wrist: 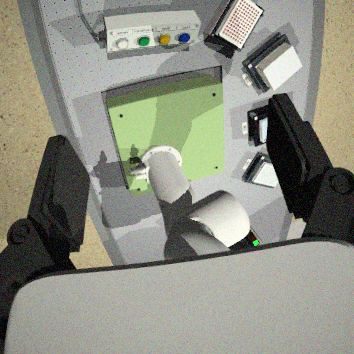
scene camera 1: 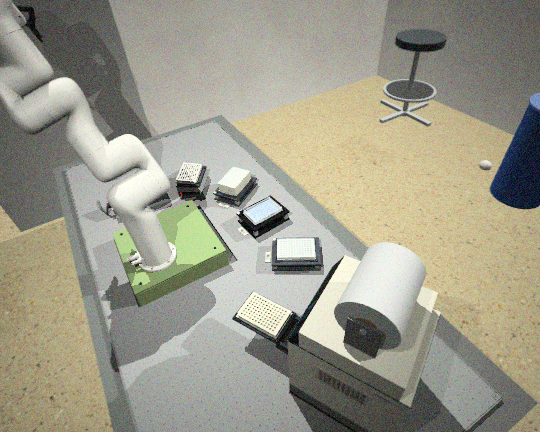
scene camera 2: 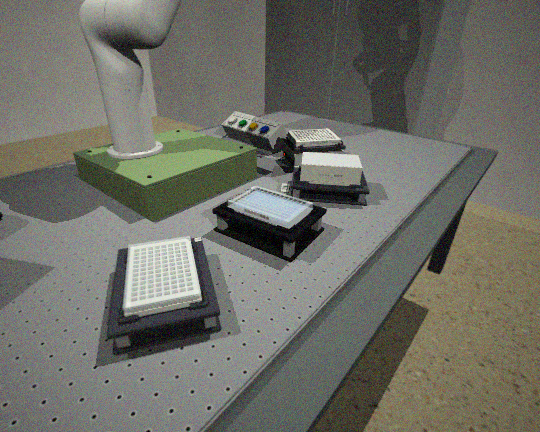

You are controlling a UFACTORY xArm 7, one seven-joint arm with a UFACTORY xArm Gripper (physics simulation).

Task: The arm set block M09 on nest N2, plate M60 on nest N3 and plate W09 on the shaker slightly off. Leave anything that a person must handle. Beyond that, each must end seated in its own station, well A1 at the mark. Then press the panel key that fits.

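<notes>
My gripper [wrist: 169, 136] is open and empty, high above the bench. A tall white block [scene camera 1: 235, 180] [scene camera 2: 331, 169] [wrist: 282, 66] sits on a dark nest. Beside it, a clear bluish plate [scene camera 1: 263, 210] [scene camera 2: 270, 206] sits on a black nest [scene camera 2: 300, 230]. A white well plate [scene camera 1: 296, 248] [scene camera 2: 162, 275] [wrist: 265, 176] lies on the nearest nest in scene camera 2. A plate with red-looking wells in the wrist view [scene camera 1: 190, 173] [scene camera 2: 314, 136] [wrist: 241, 22] lies on the station with a red light, probably the shaker. Labels and exact seating are unreadable. The key panel [scene camera 2: 252, 131] [wrist: 152, 31] has white, green, yellow and blue keys.
The arm's base stands on a green block [scene camera 1: 185, 240] [scene camera 2: 200, 160] [wrist: 200, 120]. A beige machine with a white roll [scene camera 1: 385, 295] stands at the bench's near end in scene camera 1. A cream well plate [scene camera 1: 265, 315] lies on its tray. A stool [scene camera 1: 421, 40] stands beyond.
</notes>
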